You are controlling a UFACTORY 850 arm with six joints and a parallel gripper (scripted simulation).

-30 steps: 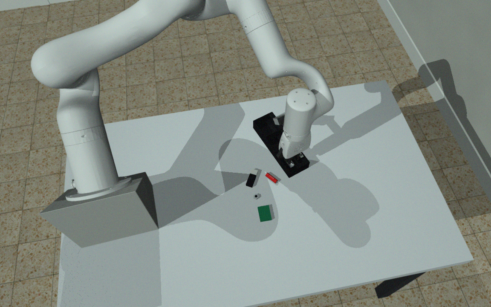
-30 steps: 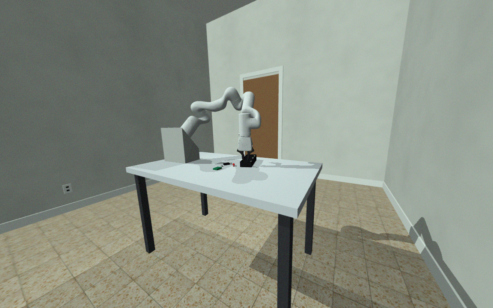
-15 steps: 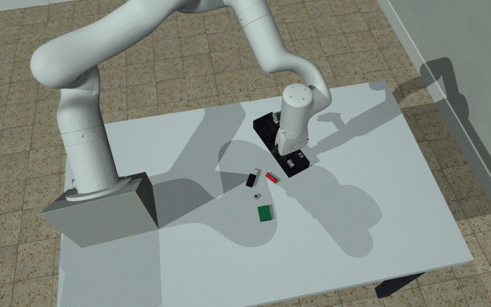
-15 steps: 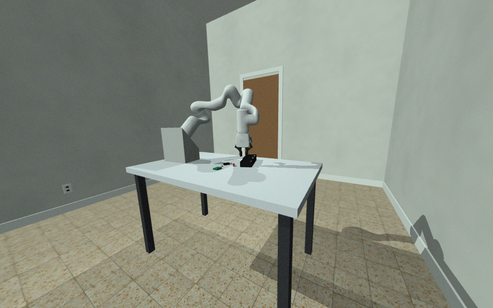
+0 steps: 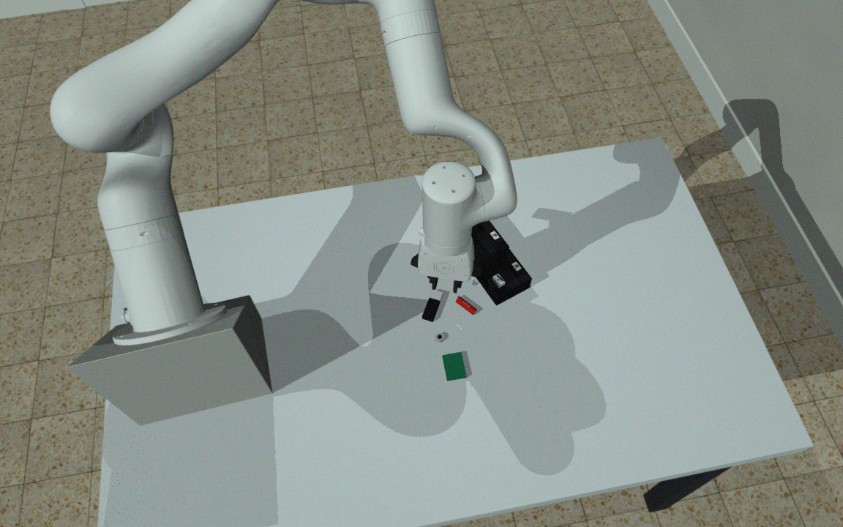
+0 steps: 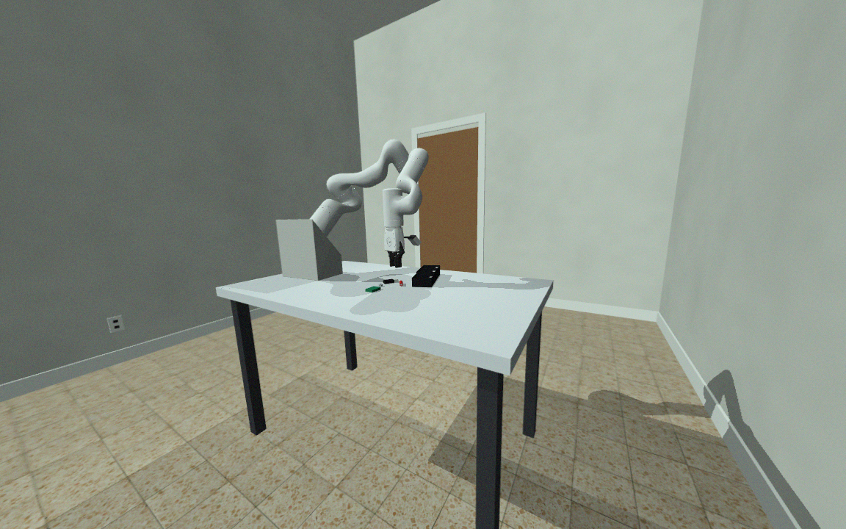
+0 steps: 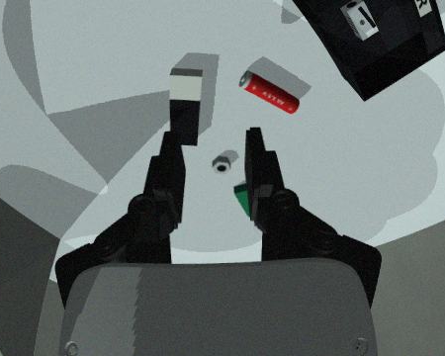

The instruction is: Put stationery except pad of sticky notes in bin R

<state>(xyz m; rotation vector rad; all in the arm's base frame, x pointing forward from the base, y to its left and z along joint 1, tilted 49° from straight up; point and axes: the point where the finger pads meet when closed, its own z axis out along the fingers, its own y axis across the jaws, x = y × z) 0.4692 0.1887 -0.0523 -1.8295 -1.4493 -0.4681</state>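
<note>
My gripper is now 2 cm past the black-and-white block and 9 cm above it. From my hand the other things lie so: grey piece (2 cm behind, 8 cm to the right, 9 cm below); then red cylinder (4 cm ahead, 2 cm to the right, 9 cm below); then grey sharpener-like block (12 cm ahead, 3 cm to the left, 8 cm below).
</note>
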